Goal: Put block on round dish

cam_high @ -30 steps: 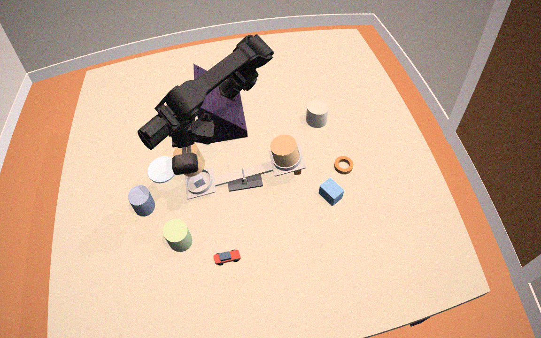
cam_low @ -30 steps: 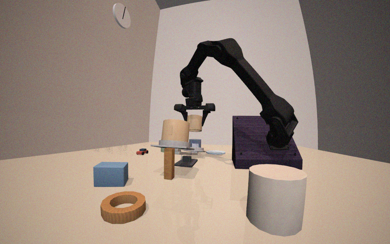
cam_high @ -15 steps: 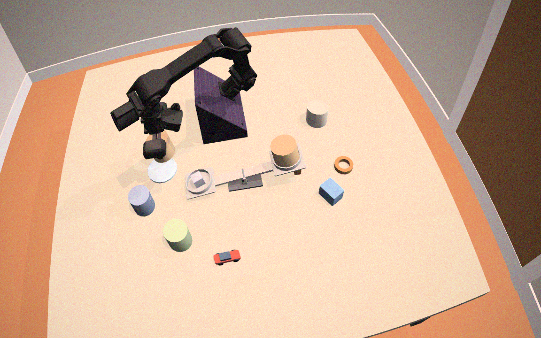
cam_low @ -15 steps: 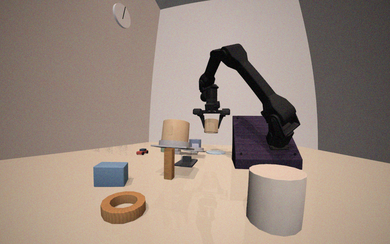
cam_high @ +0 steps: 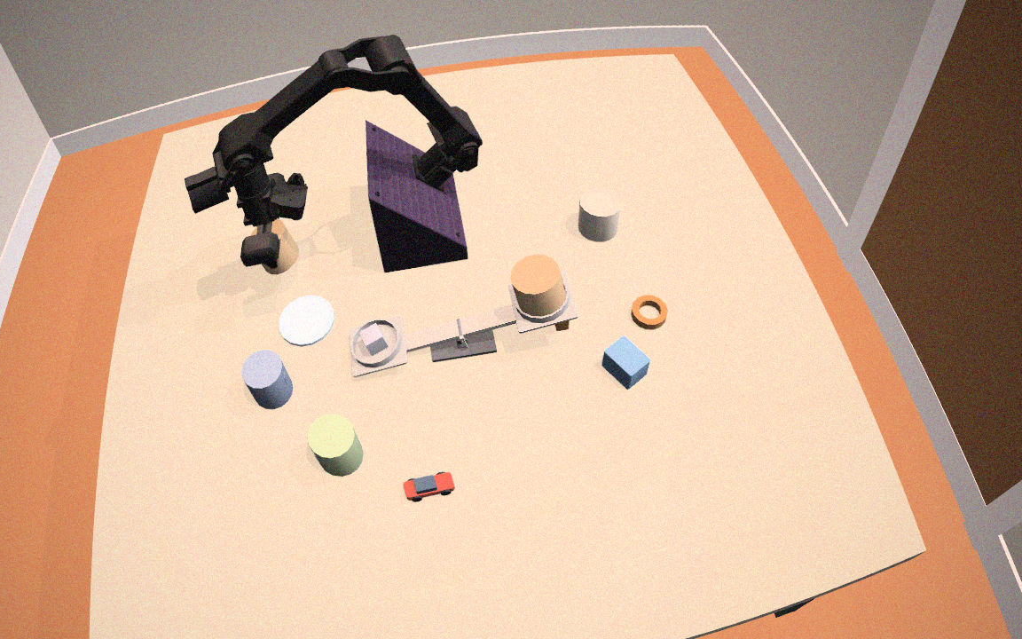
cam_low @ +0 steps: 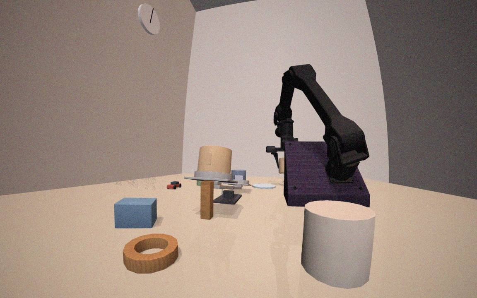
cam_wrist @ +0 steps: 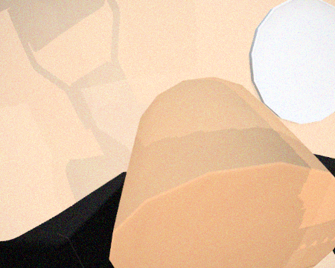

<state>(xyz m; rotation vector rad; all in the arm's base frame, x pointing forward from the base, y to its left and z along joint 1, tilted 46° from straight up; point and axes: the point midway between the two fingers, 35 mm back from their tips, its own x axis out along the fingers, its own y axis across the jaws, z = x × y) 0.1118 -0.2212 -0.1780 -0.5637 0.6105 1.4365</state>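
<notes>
Now: the small block 190 mm ahead of my gripper tip, 150 mm to the left of it and 40 mm below it. Also, from my gripper tip: lavender cylinder: 230 mm ahead, 10 mm to the right, 40 mm below; small balance: 200 mm ahead, 280 mm to the left, 60 mm below; round white dish: 100 mm ahead, 40 mm to the left, 80 mm below.
</notes>
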